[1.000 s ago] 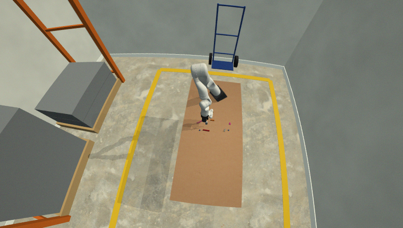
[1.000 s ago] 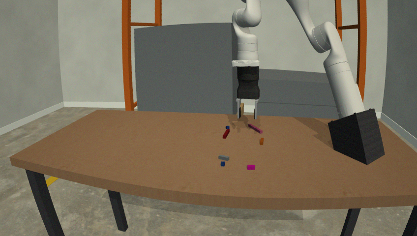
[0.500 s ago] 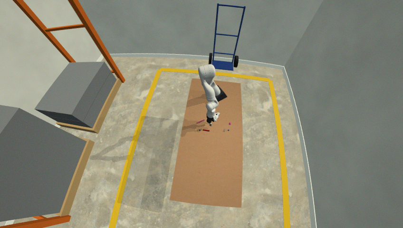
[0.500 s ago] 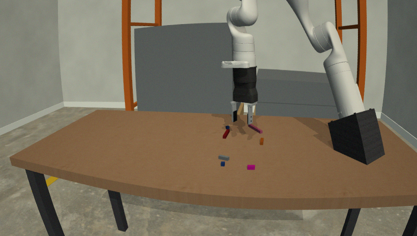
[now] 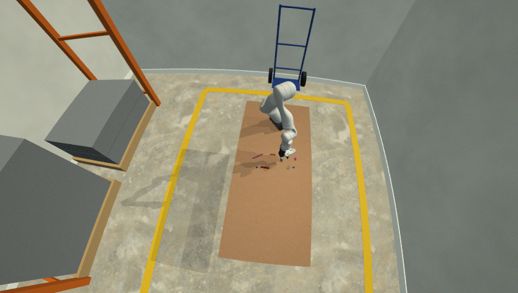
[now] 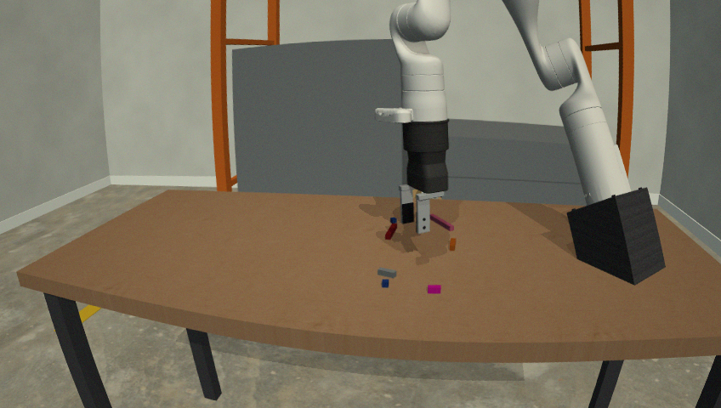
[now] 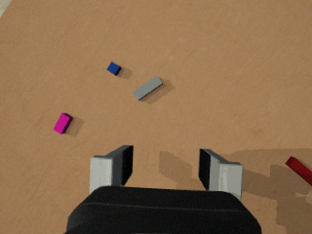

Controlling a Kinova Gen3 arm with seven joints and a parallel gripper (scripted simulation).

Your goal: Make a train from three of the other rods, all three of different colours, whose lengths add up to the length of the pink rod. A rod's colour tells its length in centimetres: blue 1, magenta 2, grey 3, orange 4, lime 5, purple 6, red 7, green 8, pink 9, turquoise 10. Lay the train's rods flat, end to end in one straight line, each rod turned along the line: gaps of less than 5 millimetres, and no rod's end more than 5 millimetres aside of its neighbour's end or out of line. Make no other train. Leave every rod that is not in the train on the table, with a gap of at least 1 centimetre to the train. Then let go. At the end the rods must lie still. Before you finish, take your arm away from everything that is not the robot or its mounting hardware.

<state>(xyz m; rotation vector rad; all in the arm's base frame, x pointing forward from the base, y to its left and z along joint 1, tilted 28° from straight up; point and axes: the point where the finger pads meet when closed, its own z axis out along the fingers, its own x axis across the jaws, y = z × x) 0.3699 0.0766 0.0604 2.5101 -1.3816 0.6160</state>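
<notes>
Now: the magenta rod 4 cm behind my hand, 11 cm to the left of it and 8 cm below it. The rest, counted from my hand: red rod: 5 cm ahead, 15 cm to the right, 8 cm below; then grey rod: 4 cm ahead, 5 cm to the left, 8 cm below; then orange rod: 7 cm behind, 8 cm to the right, 8 cm below.
</notes>
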